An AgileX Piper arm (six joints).
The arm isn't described. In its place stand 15 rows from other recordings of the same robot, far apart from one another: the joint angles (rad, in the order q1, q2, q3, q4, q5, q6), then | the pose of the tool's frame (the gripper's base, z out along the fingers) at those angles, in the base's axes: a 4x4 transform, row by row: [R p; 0 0 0 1], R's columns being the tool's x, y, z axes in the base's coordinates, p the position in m.
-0.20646, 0.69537, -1.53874, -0.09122, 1.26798, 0.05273 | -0.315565 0.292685 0.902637 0.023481; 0.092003 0.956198 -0.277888 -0.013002; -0.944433 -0.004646 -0.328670 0.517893; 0 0 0 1
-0.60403, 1.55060, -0.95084, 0.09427, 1.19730, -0.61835 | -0.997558 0.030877 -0.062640 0.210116; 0.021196 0.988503 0.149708 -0.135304; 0.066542 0.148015 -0.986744 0.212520; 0 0 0 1
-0.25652, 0.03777, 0.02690, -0.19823, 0.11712, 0.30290 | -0.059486 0.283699 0.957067 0.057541; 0.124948 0.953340 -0.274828 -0.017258; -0.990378 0.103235 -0.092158 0.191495; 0 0 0 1
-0.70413, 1.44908, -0.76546, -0.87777, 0.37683, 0.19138 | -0.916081 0.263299 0.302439 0.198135; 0.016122 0.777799 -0.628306 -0.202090; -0.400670 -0.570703 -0.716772 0.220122; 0 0 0 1
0.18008, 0.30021, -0.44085, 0.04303, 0.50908, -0.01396 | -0.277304 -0.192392 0.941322 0.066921; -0.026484 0.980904 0.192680 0.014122; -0.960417 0.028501 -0.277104 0.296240; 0 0 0 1
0.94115, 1.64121, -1.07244, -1.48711, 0.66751, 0.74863 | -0.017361 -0.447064 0.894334 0.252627; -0.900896 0.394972 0.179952 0.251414; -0.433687 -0.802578 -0.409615 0.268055; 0 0 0 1
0.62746, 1.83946, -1.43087, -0.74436, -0.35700, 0.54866 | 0.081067 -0.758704 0.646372 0.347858; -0.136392 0.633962 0.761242 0.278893; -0.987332 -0.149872 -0.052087 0.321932; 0 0 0 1
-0.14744, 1.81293, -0.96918, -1.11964, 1.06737, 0.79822 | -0.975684 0.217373 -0.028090 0.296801; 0.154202 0.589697 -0.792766 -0.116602; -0.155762 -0.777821 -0.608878 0.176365; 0 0 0 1
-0.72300, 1.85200, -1.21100, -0.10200, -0.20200, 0.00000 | -0.322370 0.618045 0.717007 0.320415; 0.151421 0.781358 -0.605435 -0.280252; -0.934424 -0.086604 -0.345472 0.238979; 0 0 0 1
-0.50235, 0.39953, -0.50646, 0.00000, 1.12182, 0.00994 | -0.696548 0.488434 0.525598 0.044901; 0.393995 0.872580 -0.288741 -0.024667; -0.599657 0.005961 -0.800235 0.265549; 0 0 0 1
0.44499, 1.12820, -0.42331, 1.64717, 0.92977, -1.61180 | -0.519885 -0.844590 0.128016 0.129978; -0.190547 0.260741 0.946417 0.142554; -0.832713 0.467635 -0.296490 0.240449; 0 0 0 1
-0.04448, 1.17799, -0.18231, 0.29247, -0.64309, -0.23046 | -0.280652 0.211186 0.936288 0.184215; 0.018398 0.976498 -0.214741 -0.023948; -0.959633 -0.043042 -0.277942 0.189168; 0 0 0 1
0.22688, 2.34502, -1.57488, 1.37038, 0.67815, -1.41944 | -0.663188 -0.648590 0.373514 0.456322; -0.236985 0.655341 0.717193 0.162762; -0.709943 0.387117 -0.588320 0.103183; 0 0 0 1
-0.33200, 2.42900, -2.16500, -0.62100, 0.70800, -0.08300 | -0.863038 0.097120 0.495715 0.508012; -0.239710 0.785068 -0.571145 -0.211565; -0.444640 -0.611748 -0.654263 0.196416; 0 0 0 1
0.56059, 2.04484, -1.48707, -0.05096, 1.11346, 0.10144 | -0.886150 -0.463200 0.013542 0.337244; -0.463309 0.885030 -0.045461 0.206801; 0.009072 -0.046560 -0.998874 0.171643; 0 0 0 1
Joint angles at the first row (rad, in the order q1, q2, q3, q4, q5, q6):
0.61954, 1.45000, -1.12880, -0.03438, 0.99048, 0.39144
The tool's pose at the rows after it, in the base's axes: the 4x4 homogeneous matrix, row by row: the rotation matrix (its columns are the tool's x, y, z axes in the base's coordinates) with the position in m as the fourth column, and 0 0 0 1 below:
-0.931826 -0.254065 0.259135 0.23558; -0.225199 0.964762 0.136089 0.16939; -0.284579 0.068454 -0.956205 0.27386; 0 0 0 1
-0.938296 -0.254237 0.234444 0.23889; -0.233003 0.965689 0.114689 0.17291; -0.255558 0.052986 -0.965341 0.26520; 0 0 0 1
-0.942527 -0.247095 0.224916 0.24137; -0.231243 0.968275 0.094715 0.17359; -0.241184 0.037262 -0.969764 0.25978; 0 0 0 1
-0.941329 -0.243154 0.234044 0.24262; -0.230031 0.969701 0.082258 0.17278; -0.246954 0.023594 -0.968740 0.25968; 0 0 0 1
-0.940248 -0.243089 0.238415 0.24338; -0.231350 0.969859 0.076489 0.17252; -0.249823 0.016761 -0.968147 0.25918; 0 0 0 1
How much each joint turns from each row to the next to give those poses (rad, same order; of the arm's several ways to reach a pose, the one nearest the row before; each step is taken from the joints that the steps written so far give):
0.01792, 0.04268, -0.00270, -0.01883, 0.01325, 0.02046
0.00400, 0.03229, -0.00331, -0.00400, 0.00516, 0.00321
-0.00001, 0.01835, -0.00001, -0.01211, 0.00211, 0.01083
0.00003, 0.00198, -0.00144, -0.01829, 0.00001, 0.01048
-0.00001, 0.00200, 0.00000, -0.00868, -0.00183, 0.00316

